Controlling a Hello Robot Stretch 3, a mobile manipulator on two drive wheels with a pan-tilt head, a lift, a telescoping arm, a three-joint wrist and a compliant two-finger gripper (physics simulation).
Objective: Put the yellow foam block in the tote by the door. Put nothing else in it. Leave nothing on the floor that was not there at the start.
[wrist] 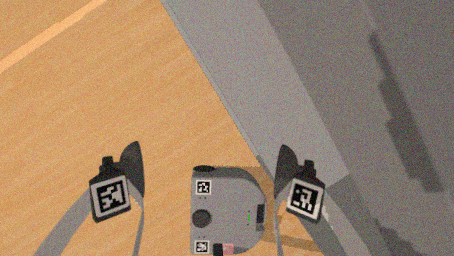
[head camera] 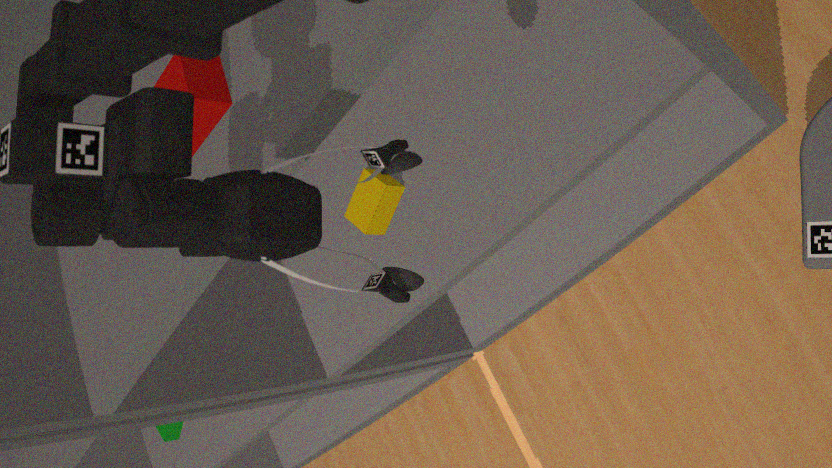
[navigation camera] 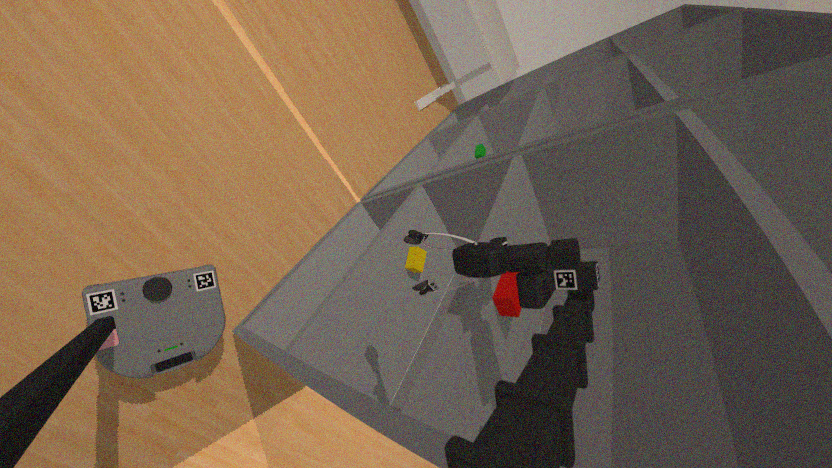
The pictures show: my gripper, a yellow foam block and a red block.
My gripper shows as well in the wrist view and in the navigation camera view.
